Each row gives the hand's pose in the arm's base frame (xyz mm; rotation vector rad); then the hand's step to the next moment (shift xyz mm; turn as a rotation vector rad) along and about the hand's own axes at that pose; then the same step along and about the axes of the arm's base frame.
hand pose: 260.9 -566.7 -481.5 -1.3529 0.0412 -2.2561
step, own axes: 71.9 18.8 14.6 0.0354 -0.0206 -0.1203
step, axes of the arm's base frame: -7.4 -44.3 61.0 -0.1219 -0.0246 -0.0260
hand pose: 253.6 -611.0 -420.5 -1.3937 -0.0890 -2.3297
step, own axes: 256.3 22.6 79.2 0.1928 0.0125 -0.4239
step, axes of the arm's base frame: -30.3 -82.0 254.6 -0.4245 -0.1859 -0.0470
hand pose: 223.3 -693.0 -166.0 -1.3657 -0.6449 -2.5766
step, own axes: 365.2 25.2 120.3 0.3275 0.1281 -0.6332
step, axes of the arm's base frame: -110.4 53.5 365.3 -0.6207 -0.3732 -0.0051
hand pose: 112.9 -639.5 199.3 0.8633 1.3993 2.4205
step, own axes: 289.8 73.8 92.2 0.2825 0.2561 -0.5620
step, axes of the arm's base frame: -171.8 159.6 207.2 -0.5298 -0.4097 0.1126
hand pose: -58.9 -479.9 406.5 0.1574 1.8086 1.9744
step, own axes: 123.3 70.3 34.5 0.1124 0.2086 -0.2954
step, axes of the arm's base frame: -114.2 78.7 45.8 -0.2650 -0.2324 0.1386
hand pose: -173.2 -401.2 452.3 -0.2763 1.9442 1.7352
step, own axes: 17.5 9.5 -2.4 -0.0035 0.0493 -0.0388
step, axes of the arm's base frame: -19.9 2.4 -0.4 -0.0298 -0.0304 0.0463
